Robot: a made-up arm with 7 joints.
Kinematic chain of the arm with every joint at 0, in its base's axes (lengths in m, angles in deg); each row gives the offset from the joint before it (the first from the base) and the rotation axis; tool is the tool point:
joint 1: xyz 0 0 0.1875 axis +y
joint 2: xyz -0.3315 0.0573 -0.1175 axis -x
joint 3: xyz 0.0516 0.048 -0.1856 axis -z
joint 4: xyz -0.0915 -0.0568 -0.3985 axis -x
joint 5: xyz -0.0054 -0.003 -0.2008 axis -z
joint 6: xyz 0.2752 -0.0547 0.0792 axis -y
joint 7: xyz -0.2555 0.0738 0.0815 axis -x
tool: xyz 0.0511 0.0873 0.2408
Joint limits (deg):
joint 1: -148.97..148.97
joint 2: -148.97..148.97
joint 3: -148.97..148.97
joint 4: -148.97..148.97
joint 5: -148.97..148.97
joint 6: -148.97..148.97
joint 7: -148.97..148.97
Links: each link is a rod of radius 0.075 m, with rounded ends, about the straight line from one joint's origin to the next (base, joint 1, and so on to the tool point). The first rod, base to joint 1, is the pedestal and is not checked.
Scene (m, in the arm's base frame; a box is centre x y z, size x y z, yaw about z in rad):
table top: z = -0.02
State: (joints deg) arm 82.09 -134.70 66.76 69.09 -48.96 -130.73 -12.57
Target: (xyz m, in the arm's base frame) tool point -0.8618 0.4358 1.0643
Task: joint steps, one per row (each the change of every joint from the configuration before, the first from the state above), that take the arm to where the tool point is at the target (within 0.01 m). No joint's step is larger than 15 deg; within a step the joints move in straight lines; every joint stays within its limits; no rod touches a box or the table.
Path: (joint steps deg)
1: 3.80 12.81 0.94 3.78 1.54 -2.58 -0.68
2: 3.79 12.80 0.94 3.78 1.54 -2.59 -0.69
3: 3.80 12.81 0.94 3.79 1.54 -2.58 -0.68
4: 3.80 12.81 0.94 3.78 1.54 -2.59 -0.68
5: 3.79 12.80 0.94 3.78 1.54 -2.58 -0.69
6: 3.80 12.81 0.93 3.78 1.54 -2.59 -0.68
7: 3.80 12.80 0.94 3.79 1.54 -2.58 -0.68

